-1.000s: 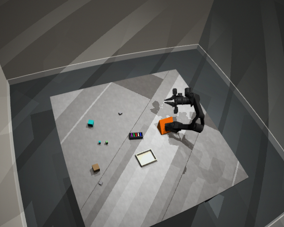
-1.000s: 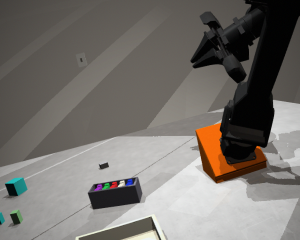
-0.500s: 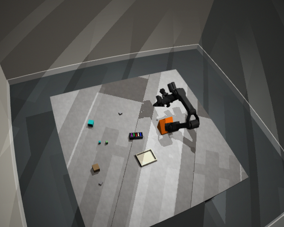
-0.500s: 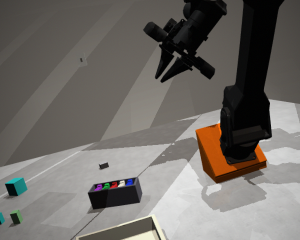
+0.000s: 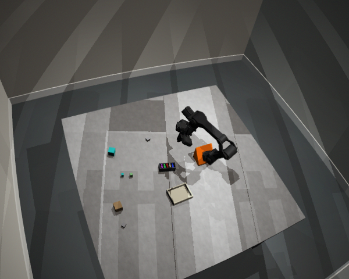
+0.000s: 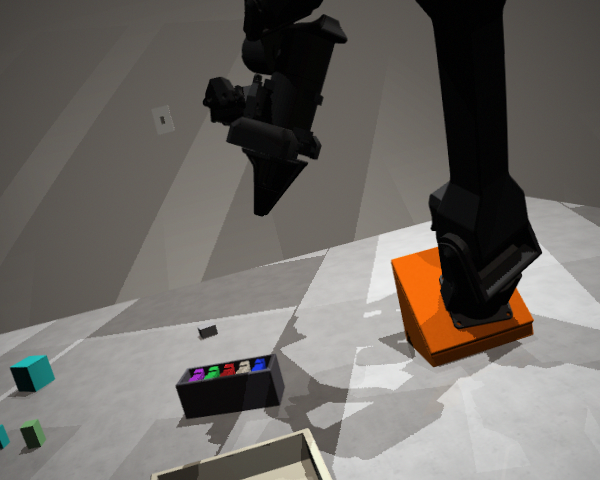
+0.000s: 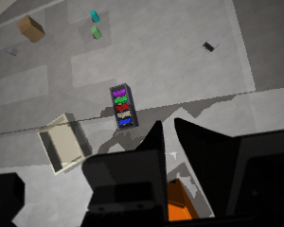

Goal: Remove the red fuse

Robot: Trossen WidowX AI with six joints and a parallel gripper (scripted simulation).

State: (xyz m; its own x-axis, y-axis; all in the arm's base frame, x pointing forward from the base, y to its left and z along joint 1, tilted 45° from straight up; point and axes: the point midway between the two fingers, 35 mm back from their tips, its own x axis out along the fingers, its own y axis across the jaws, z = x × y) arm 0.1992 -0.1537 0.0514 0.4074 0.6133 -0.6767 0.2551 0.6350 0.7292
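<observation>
Right now the red fuse is 16 cm below my gripper tip, 8 cm to the left of it and 7 cm ahead of it. From my gripper tip the other things lie so: cream tray: 27 cm to the left, 18 cm below, 5 cm ahead; cyan cube: 39 cm ahead, 16 cm below, 12 cm to the right; brown box: 43 cm ahead, 27 cm to the left, 16 cm below.
</observation>
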